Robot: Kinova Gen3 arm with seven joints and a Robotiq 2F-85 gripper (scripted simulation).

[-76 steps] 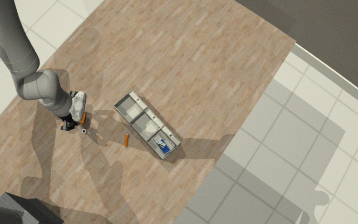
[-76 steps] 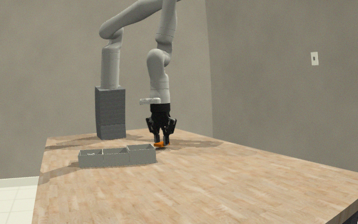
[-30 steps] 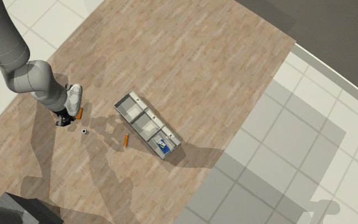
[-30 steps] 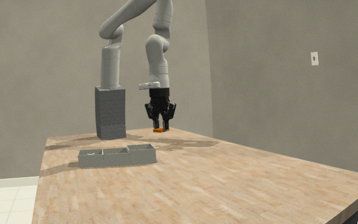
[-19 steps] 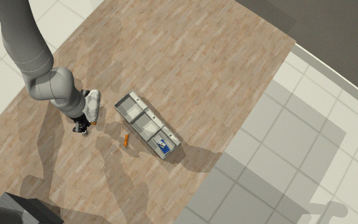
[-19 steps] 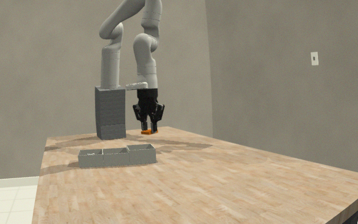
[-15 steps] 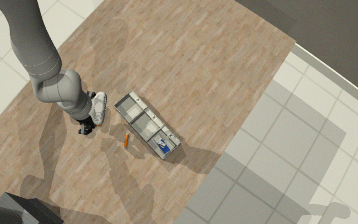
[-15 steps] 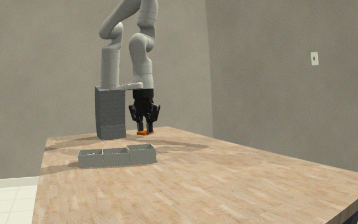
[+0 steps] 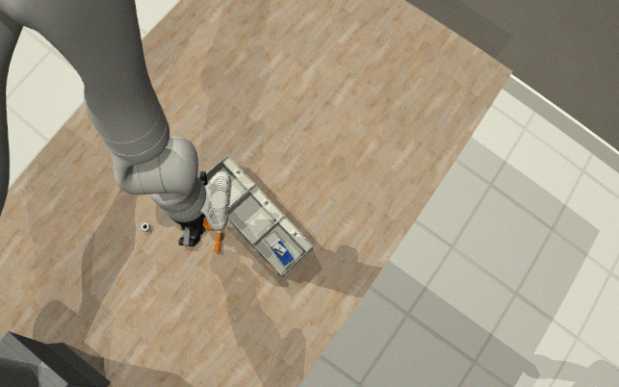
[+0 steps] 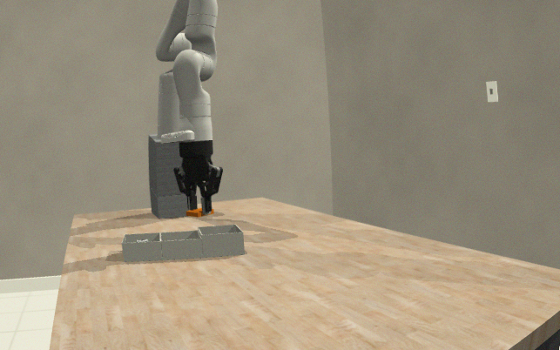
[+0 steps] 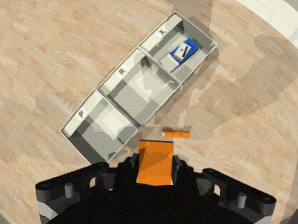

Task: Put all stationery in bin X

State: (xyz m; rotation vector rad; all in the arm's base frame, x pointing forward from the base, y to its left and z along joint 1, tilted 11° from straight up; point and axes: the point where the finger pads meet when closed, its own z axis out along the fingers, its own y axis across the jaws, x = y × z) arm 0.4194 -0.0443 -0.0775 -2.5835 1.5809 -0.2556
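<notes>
My gripper is now 140 mm to the left of the blue flat thing, 70 mm above it and 40 mm short of it. The rest, counted from my hand: orange stick (80 mm below, 40 mm to the right, 20 mm behind); then flat orange block (20 mm below); then black ring-like part (110 mm to the left, 80 mm below, 80 mm behind).
</notes>
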